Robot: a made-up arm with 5 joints.
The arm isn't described. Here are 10 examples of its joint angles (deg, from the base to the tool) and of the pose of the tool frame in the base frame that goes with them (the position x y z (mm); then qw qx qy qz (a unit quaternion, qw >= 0)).
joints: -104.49 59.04 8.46 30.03 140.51
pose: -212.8 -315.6 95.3 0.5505 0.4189 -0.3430 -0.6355
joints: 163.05 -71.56 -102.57 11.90 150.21
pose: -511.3 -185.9 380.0 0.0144 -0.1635 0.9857 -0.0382
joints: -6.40 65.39 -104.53 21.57 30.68
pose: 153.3 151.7 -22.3 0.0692 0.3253 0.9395 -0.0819
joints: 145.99 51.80 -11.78 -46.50 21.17
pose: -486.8 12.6 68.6 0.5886 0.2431 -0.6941 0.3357
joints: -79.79 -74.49 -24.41 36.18 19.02
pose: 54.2 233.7 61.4 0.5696 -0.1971 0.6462 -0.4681
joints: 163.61 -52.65 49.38 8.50 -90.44
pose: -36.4 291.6 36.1 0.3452 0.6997 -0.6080 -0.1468
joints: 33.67 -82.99 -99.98 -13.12 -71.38
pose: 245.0 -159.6 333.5 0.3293 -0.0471 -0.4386 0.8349
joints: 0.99 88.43 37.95 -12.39 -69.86
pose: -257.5 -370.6 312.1 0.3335 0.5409 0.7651 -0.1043
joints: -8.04 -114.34 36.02 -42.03 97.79
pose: -234.5 124.2 -126.8 0.5320 -0.6400 -0.0014 0.5545
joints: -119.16 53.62 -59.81 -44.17 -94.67
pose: -194.3 191.9 -139.4 0.5038 0.5551 -0.5861 -0.3076
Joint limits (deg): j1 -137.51..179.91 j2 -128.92..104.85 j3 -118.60..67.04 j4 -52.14..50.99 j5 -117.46..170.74
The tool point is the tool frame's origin. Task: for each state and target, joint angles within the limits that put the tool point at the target. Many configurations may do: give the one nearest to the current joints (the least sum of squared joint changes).
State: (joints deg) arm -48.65 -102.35 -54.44 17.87 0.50
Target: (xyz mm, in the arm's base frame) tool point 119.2 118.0 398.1
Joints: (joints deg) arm -16.63 -78.40 -44.00 50.99 14.61
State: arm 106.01 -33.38 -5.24 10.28 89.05
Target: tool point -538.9 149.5 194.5
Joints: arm 154.95 -37.86 -36.96 7.95 43.63
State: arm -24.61 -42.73 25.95 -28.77 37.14
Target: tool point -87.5 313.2 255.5
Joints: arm -44.46 -24.14 9.56 -38.79 66.23
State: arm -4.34 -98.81 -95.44 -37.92 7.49
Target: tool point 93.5 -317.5 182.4
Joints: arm 20.65 -128.92 -118.60 -51.33 -22.17
